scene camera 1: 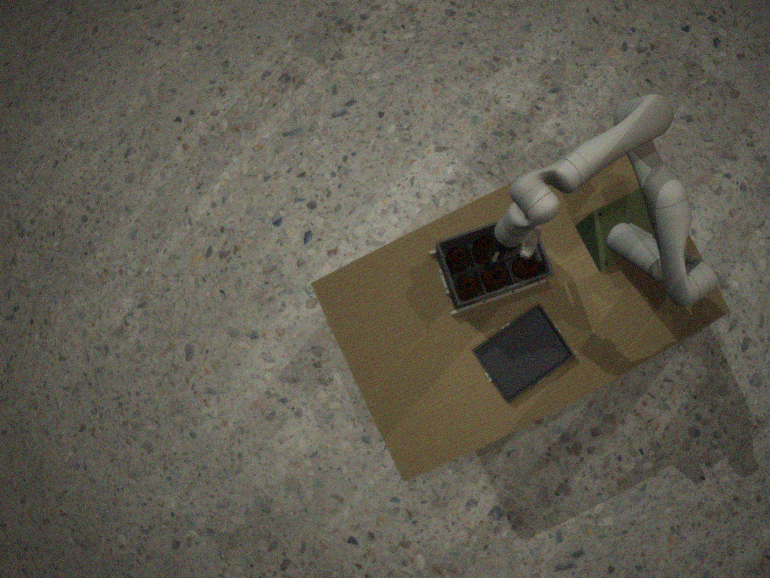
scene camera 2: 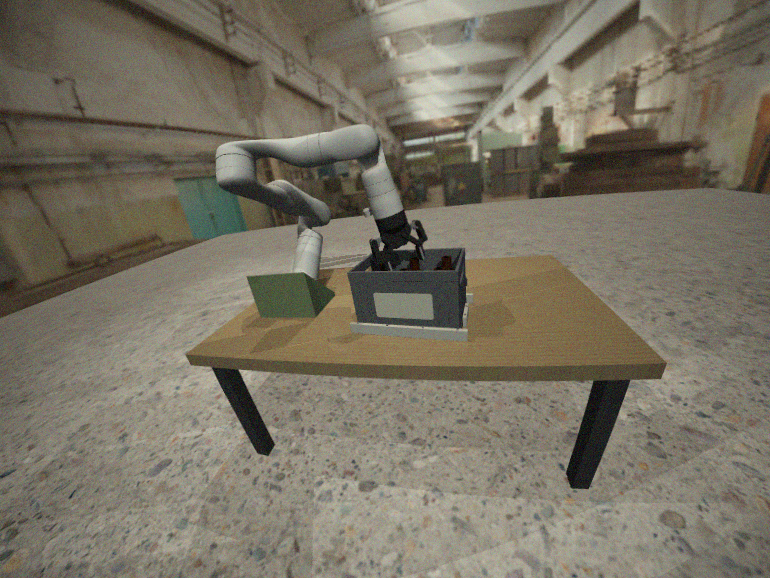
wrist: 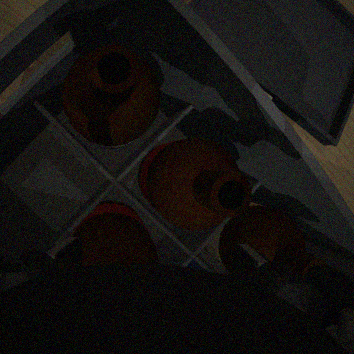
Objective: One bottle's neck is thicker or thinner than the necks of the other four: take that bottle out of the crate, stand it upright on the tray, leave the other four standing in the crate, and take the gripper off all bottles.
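Frame: origin at the arm's base, x ahead, y left, z up, level; centimetres.
Seen in the pictures: gripper, between the fingertips: (scene camera 1: 493,254) (scene camera 2: 407,266) (wrist: 156,258); arm's base, origin of its link: (scene camera 1: 618,236) (scene camera 2: 303,285).
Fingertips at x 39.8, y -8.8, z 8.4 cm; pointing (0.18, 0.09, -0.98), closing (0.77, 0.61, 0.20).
Note:
Offsets run from my fingertips to a thing's top centre. "spot": to the spot under its first point. Level surfaces: height alone.
My gripper (scene camera 1: 511,253) (scene camera 2: 399,261) (wrist: 156,258) is open, pointing down, with its fingertips around the height of the crate's rim. In the second scene view one brown bottle neck @(dy +5.4, dx +0.9, dz -0.6 cm) (scene camera 2: 414,263) shows between the spread fingers, and another bottle @(dy +5.3, dx +9.8, dz +0.4 cm) (scene camera 2: 446,262) stands to their right. The grey crate @(dy +1.2, dx +0.4, dz +1.7 cm) (scene camera 1: 502,293) (scene camera 2: 447,304) has six compartments. In the wrist view several brown bottles stand in it: one bottle @(dy +6.1, dx -8.5, dz +0.4 cm) (wrist: 112,95) at the upper left, one bottle @(dy +5.4, dx +0.9, dz +0.4 cm) (wrist: 195,185) in the middle, one bottle (wrist: 262,235) at the right, one bottle @(dy -3.6, dx -0.2, dz +0.4 cm) (wrist: 115,235) beside the left finger. The dark gripper hides the rest. The dark tray @(spot: dy +29.9, dx +0.0, dz -15.4 cm) (scene camera 1: 524,352) (wrist: 300,60) bears no bottle.
A green angled block (scene camera 1: 600,239) (scene camera 2: 282,295) stands on the wooden table @(dz -15.9 cm) (scene camera 1: 385,323) (scene camera 2: 528,335) near the arm's base. The crate's raised walls and thin dividers surround the bottles. One compartment @(spot: dy -3.2, dx -8.6, dz -15.1 cm) (wrist: 50,180) holds no bottle.

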